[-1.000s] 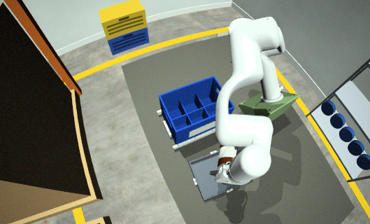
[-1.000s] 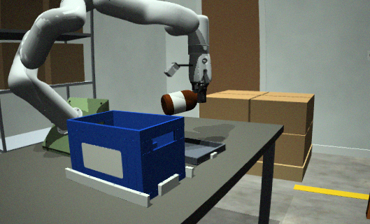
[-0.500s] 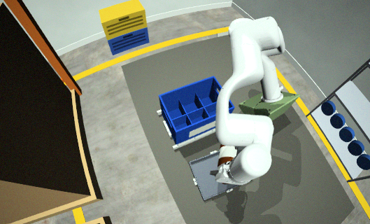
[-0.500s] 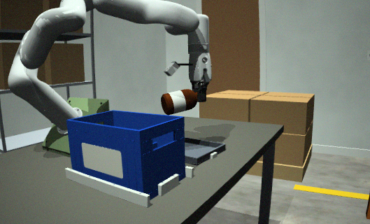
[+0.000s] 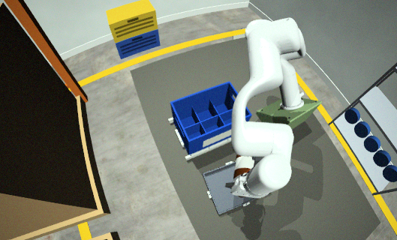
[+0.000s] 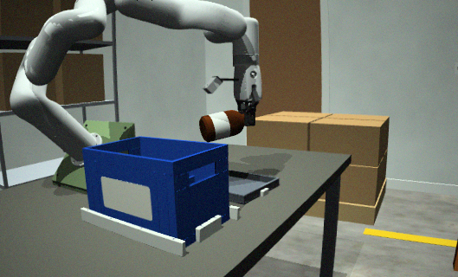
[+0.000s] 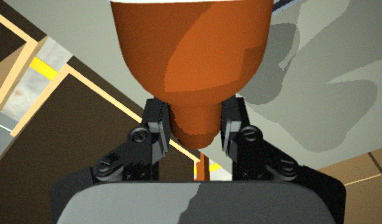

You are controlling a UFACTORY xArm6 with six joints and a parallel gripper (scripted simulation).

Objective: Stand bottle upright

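Now: hand 40 mm past the brown bottle, 40 mm to the left of it and 10 mm above it. Round my hand: grey tray (50 mm behind, 30 mm to the right, 190 mm below); blue crate (100 mm behind, 330 mm to the right, 120 mm below).
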